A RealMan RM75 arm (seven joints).
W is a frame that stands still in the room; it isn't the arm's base.
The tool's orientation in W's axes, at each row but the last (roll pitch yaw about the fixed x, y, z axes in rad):
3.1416, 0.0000, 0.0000
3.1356, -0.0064, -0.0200
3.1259, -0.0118, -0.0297
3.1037, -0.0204, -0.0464
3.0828, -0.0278, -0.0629
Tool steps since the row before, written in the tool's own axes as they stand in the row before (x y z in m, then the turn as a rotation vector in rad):
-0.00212, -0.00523, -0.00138, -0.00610, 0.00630, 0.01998
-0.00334, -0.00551, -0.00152, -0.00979, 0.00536, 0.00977
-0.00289, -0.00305, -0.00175, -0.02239, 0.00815, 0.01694
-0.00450, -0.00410, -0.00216, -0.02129, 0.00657, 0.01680
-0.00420, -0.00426, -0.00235, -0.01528, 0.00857, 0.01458
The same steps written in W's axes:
-0.00212, 0.00523, 0.00138, -0.00610, -0.00630, -0.01998
-0.00324, 0.00558, 0.00147, -0.00983, -0.00522, -0.00980
-0.00282, 0.00316, 0.00167, -0.02243, -0.00775, -0.01707
-0.00434, 0.00438, 0.00191, -0.02126, -0.00622, -0.01697
-0.00397, 0.00465, 0.00198, -0.01545, -0.00846, -0.01447

